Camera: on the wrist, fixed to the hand. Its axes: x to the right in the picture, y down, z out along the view.
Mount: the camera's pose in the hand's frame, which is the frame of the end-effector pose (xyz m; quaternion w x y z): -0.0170 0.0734 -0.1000 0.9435 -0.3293 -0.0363 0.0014
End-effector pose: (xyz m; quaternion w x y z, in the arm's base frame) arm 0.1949 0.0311 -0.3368 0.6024 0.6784 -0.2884 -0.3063
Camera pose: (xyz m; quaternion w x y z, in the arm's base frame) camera 0.2586 0.1002 -0.2540 0.7817 0.4302 -0.1941 -0.4077
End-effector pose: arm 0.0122 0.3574 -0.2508 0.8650 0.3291 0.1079 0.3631
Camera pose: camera -0.0834 0.4328 -0.2802 0.9279 0.0390 -0.0496 0.3674
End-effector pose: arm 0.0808 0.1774 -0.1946 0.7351 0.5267 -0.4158 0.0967
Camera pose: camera 0.0784 0.2992 -0.1657 0.8518 0.2578 -0.4516 -0.0638
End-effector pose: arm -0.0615 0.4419 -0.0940 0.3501 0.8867 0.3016 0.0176
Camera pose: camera -0.0613 0.4516 0.0308 0.6332 0.7224 0.2648 0.0842
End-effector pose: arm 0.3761 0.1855 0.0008 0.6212 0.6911 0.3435 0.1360
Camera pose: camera 0.3247 0.2516 0.0939 0.8260 0.4529 0.2558 0.2172
